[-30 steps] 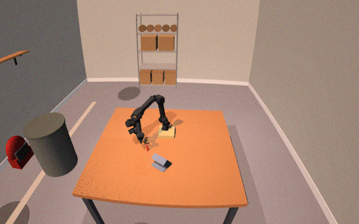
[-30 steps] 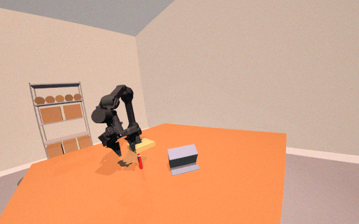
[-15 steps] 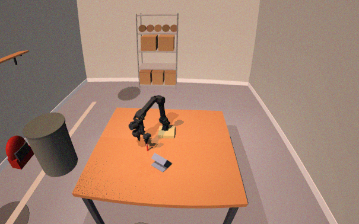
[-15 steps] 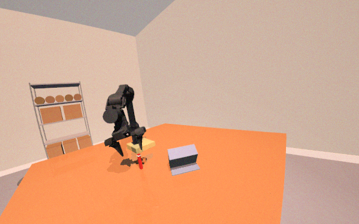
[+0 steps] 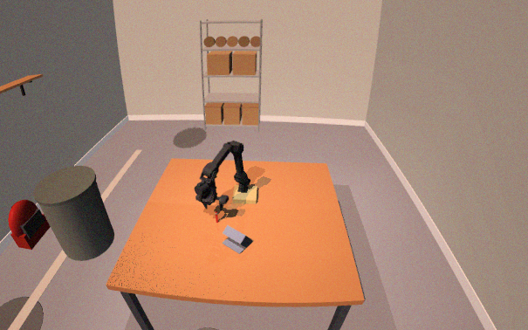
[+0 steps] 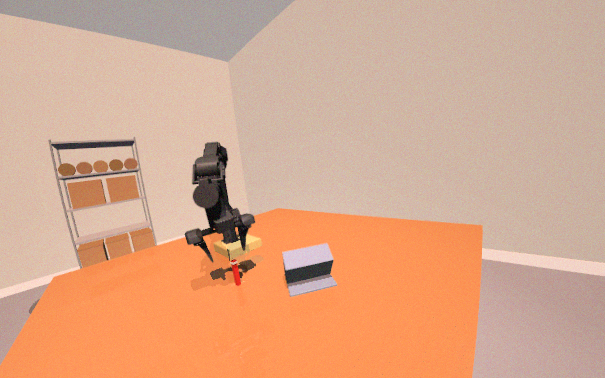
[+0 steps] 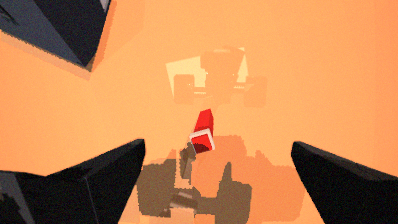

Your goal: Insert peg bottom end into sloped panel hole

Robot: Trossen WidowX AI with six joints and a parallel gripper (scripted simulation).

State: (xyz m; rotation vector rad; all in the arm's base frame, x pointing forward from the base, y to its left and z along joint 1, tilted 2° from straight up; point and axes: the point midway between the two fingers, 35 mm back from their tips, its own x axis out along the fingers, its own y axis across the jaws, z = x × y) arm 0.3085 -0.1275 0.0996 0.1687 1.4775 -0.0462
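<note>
Now: gripper tip 40 mm above the peg, 10 mm to the right of it and 10 mm past it. Round my gripper tip: panel 170 mm to the left, 140 mm ahead, 60 mm below.
</note>
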